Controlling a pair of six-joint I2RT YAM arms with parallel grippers.
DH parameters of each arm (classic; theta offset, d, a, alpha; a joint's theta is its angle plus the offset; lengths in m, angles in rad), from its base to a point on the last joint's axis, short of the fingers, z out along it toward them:
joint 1: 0 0.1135 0.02 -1.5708
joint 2: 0 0 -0.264 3.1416
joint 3: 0.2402 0 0.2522 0
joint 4: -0.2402 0 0.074 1.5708
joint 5: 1.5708 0 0 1.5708
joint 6: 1.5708 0.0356 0 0
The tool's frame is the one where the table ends.
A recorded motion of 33 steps. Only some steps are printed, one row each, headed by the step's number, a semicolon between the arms.
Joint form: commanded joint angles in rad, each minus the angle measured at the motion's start. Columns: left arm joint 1, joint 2, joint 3, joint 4, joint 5, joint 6; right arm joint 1, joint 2, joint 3, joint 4, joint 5, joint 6.
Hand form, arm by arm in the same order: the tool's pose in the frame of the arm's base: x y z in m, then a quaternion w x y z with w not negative. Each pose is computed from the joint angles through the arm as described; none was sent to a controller.
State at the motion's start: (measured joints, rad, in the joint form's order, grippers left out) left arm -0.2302 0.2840 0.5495 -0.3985 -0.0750 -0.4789; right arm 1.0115 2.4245 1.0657 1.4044 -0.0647 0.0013
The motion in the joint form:
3: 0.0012 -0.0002 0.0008 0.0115 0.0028 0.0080; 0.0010 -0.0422 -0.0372 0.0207 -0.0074 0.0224
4: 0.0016 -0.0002 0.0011 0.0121 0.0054 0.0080; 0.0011 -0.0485 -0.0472 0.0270 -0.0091 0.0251
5: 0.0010 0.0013 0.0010 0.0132 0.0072 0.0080; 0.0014 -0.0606 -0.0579 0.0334 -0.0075 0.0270
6: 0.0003 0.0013 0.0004 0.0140 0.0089 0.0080; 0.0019 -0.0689 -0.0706 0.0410 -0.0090 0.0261
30: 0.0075 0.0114 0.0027 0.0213 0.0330 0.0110; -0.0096 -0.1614 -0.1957 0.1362 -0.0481 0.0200
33: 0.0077 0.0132 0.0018 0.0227 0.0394 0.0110; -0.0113 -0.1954 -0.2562 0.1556 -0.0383 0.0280
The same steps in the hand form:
3: 0.0939 -0.0192 0.2966 0.63190 -0.11400 0.73956 -0.20187; 0.2267 0.3678 0.0767 0.62324 -0.34636 0.58695 0.38354
4: 0.0938 -0.0193 0.2968 0.63195 -0.11327 0.73938 -0.20279; 0.2255 0.3661 0.0778 0.62318 -0.34571 0.58623 0.38531
5: 0.0941 -0.0195 0.2968 0.63151 -0.11247 0.73967 -0.20355; 0.2244 0.3645 0.0811 0.62539 -0.34347 0.58423 0.38676
6: 0.0942 -0.0196 0.2967 0.63130 -0.11165 0.73974 -0.20441; 0.2229 0.3625 0.0825 0.62616 -0.34383 0.58266 0.38757
30: 0.0958 -0.0202 0.2974 0.62932 -0.10532 0.74088 -0.20967; 0.2116 0.3384 0.1023 0.64125 -0.34470 0.55513 0.40226
33: 0.0962 -0.0205 0.2972 0.62811 -0.10334 0.74161 -0.21170; 0.2054 0.3269 0.1045 0.63964 -0.33995 0.56110 0.40057

